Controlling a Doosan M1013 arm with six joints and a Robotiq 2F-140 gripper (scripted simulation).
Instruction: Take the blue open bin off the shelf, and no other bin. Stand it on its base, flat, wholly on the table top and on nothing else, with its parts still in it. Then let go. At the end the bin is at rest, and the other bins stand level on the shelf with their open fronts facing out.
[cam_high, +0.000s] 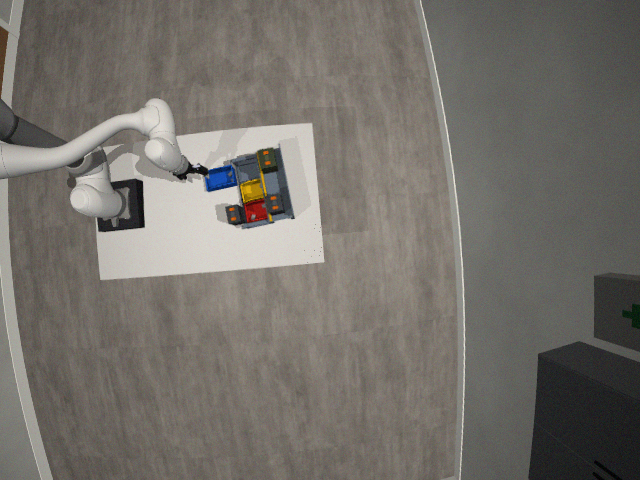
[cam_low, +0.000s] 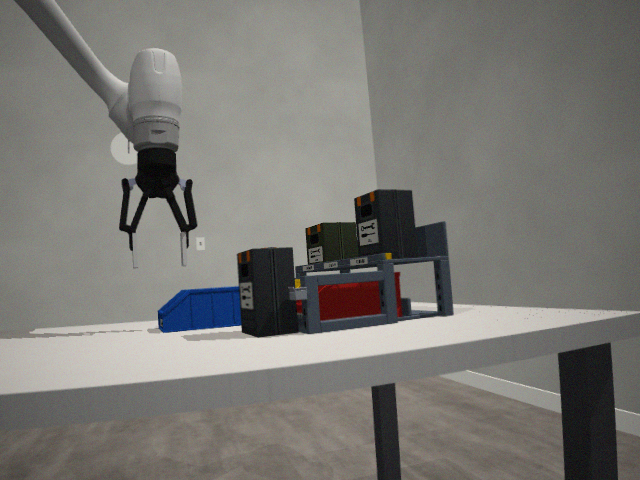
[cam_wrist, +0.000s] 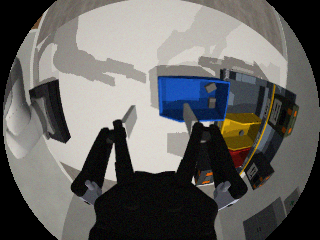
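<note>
My hand is 8 cm short of the blue open bin, 1 cm to the right of it and 11 cm above it. Also, from my hand: yellow bin: 29 cm ahead, 7 cm to the right, 11 cm below; then green box: 36 cm ahead, 6 cm to the left; then red bin: 31 cm ahead, 18 cm to the right, 11 cm below.
</note>
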